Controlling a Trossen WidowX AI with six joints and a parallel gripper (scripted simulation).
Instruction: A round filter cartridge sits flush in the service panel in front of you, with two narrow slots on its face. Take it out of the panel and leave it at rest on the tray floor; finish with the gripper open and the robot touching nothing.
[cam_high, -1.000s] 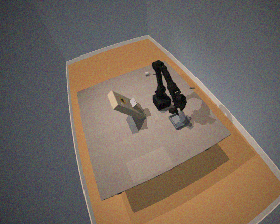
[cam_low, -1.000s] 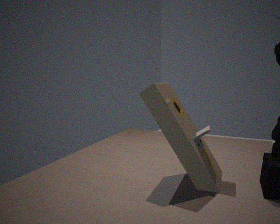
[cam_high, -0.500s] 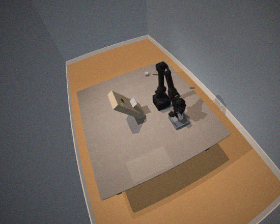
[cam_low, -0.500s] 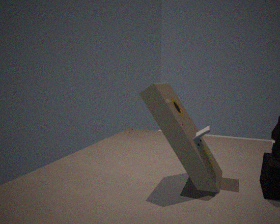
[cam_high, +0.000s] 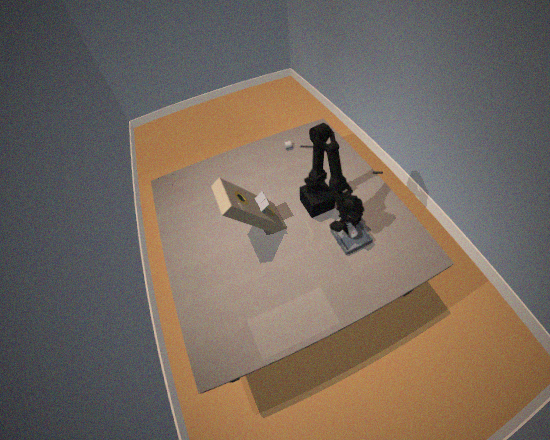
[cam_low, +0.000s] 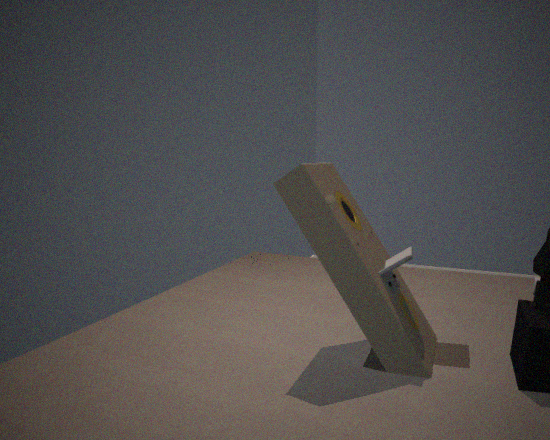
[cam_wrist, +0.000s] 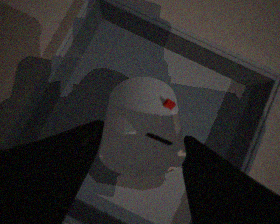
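Right now my gripper tip is right at the white round cartridge. From my gripper tip the other things lie so: beige panel: 42 cm ahead, 24 cm to the right, 12 cm above; grey bracket: 37 cm ahead, 24 cm to the right, 10 cm above; grey tray: 4 cm below, 1 cm to the left.
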